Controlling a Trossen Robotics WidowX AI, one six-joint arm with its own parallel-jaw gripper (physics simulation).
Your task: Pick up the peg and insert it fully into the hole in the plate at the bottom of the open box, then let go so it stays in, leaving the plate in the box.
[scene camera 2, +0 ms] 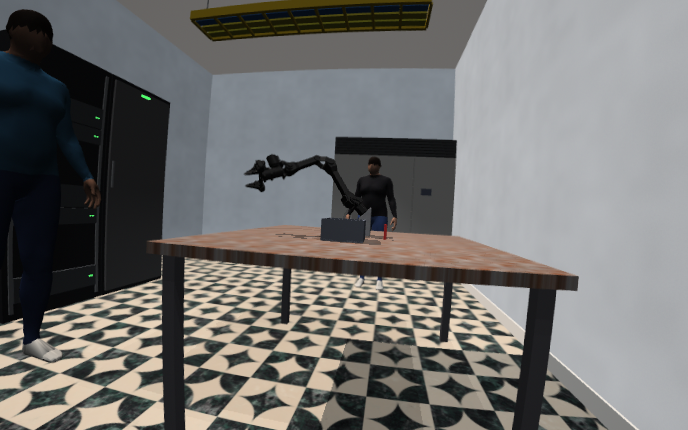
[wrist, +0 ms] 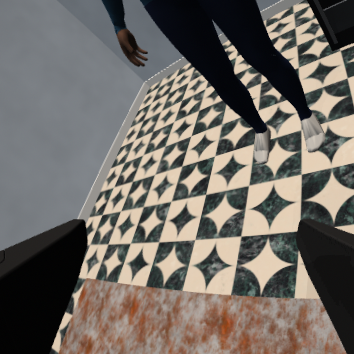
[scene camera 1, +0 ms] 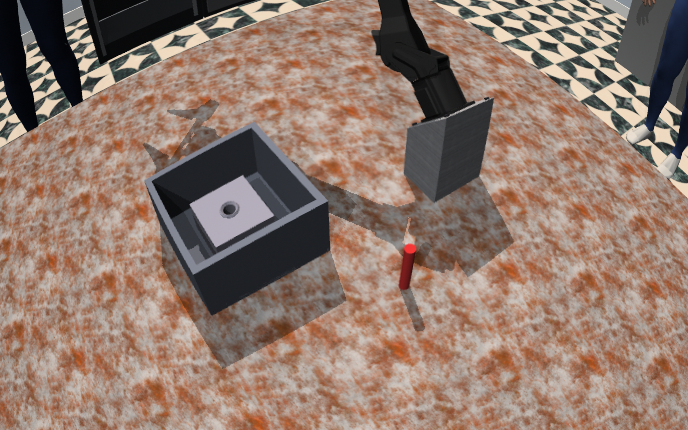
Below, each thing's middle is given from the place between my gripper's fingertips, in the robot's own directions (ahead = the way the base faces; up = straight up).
The dark grey box (scene camera 1: 300, 233) is 110 mm ahead of my hand, 540 mm to the left of it and 220 mm below it. From my hand the other things lie so: pale square plate (scene camera 1: 227, 215) (110 mm ahead, 540 mm to the left, 230 mm below).
